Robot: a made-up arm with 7 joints. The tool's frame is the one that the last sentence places.
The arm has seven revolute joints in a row. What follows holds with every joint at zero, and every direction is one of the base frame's.
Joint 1 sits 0.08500 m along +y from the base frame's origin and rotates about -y.
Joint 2 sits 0.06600 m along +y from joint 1 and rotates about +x.
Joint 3 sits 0.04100 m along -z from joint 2 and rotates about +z.
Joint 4 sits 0.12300 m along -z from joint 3 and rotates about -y.
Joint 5 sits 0.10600 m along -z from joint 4 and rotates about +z.
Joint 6 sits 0.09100 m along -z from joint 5 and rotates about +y.
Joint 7 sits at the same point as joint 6 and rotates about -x.
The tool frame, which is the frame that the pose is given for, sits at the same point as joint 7; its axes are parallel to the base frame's.
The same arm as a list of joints. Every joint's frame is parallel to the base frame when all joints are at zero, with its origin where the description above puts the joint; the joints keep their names.
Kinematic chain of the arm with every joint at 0, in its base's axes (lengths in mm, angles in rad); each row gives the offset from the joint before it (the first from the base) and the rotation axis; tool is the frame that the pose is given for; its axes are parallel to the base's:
joint 1: xyz 0.0 85.0 0.0 axis -y
joint 2: xyz 0.0 66.0 0.0 axis +x
joint 3: xyz 0.0 0.0 -41.0 axis +z
joint 4: xyz 0.0 0.0 -123.0 axis -y
joint 5: xyz 0.0 0.0 -106.0 axis +z
joint 6: xyz 0.0 0.0 -91.0 axis +y
joint 7: xyz 0.0 0.0 0.0 axis -x
tool: xyz 0.0 0.0 0.0

